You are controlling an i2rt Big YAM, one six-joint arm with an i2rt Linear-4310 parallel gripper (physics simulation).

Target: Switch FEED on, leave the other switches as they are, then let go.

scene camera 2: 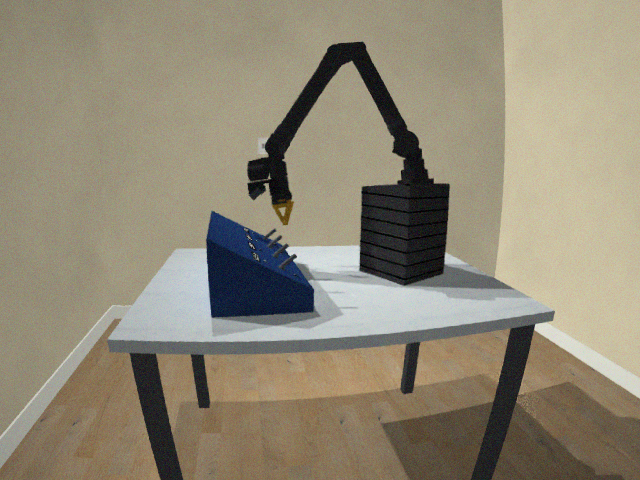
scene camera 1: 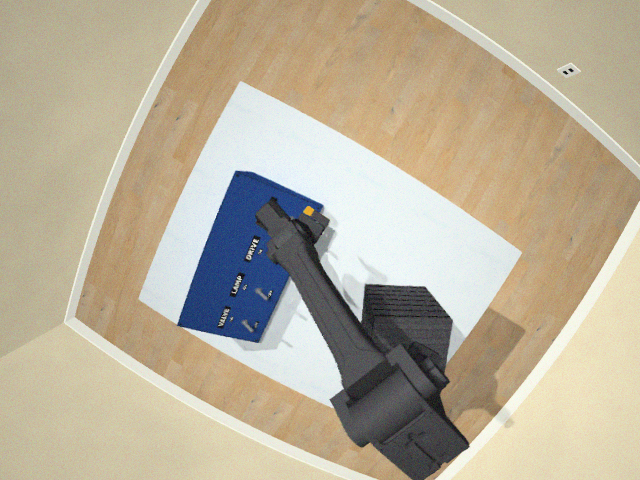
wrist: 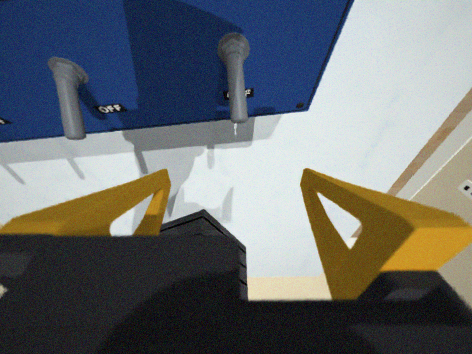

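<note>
The blue sloped switch panel carries several grey levers. The FEED lever is nearest the panel's right edge in the wrist view. It leans to the lower edge, partly over its OFF label. The DRIVE lever leans the same way. The LAMP lever and VALVE lever show in scene camera 1, where the arm hides the FEED label. My gripper is open and empty, above the panel's lower edge, apart from the levers.
The panel stands on the white table. A black ribbed pedestal carries the arm, to the right of the panel in scene camera 2. A wall socket is on the wall beyond the table.
</note>
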